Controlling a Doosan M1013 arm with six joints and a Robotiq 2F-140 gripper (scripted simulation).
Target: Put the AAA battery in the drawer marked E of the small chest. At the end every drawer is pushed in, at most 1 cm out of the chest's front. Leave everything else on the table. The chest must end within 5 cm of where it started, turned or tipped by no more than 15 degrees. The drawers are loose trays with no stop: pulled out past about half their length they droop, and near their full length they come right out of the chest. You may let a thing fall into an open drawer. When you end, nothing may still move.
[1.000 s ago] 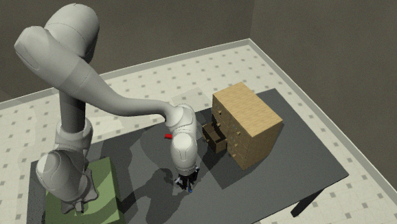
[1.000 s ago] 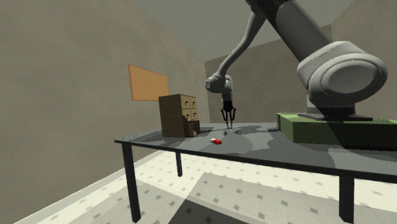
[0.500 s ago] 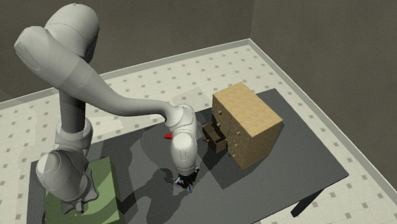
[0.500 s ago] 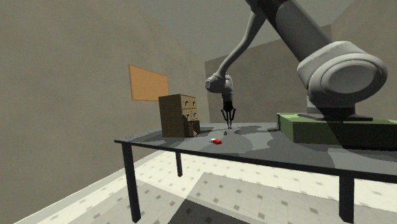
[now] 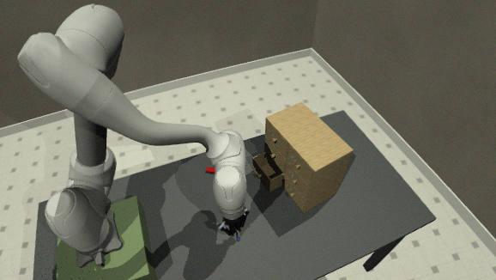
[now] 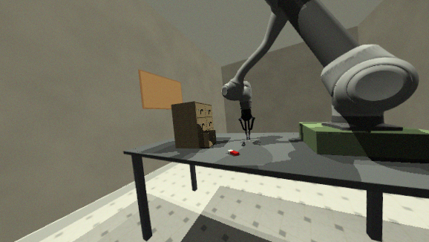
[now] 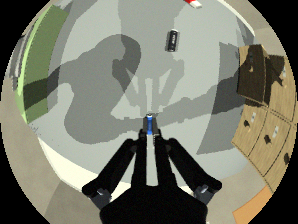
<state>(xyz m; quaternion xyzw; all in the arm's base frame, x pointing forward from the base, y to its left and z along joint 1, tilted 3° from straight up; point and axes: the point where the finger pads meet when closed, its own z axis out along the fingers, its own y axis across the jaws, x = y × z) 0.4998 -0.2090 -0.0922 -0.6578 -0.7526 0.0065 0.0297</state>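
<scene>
Right now the dark cylinder is 2 cm ahead of my hand, 18 cm to the left of it and 3 cm below it. From my hand the other things lie so: AAA battery 3 cm below; then red-and-white object 6 cm ahead, 35 cm to the left, 3 cm below.
</scene>
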